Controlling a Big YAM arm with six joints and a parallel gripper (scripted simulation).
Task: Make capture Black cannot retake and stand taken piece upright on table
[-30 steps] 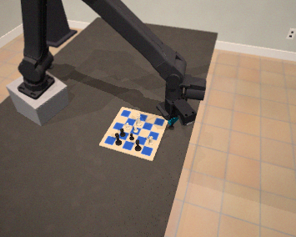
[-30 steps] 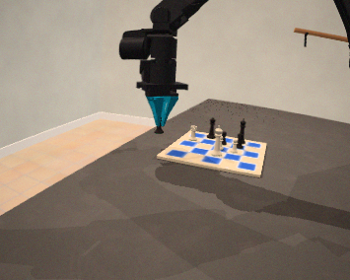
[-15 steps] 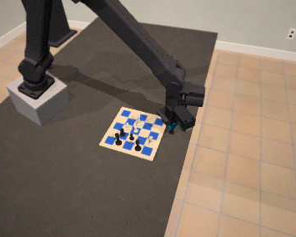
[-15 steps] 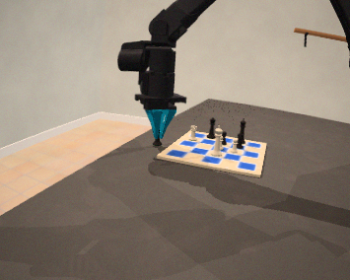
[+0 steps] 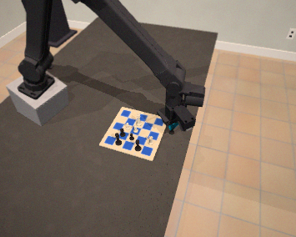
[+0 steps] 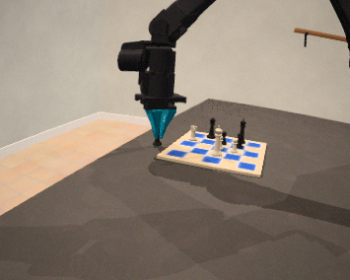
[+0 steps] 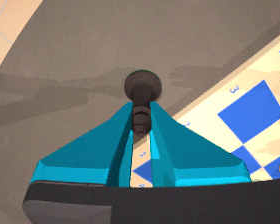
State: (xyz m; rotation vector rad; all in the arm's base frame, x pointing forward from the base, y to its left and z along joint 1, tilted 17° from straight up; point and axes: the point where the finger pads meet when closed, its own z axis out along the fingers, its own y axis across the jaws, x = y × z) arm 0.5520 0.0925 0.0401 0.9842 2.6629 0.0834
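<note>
The tall white piece lies 14 cm behind my hand, 1 cm to the right of it and 1 cm above it. Round my hand: blue-and-cream chessboard (13 cm behind, 5 cm to the right, 3 cm below); then tall black piece (17 cm behind, 13 cm to the right, 1 cm above).
</note>
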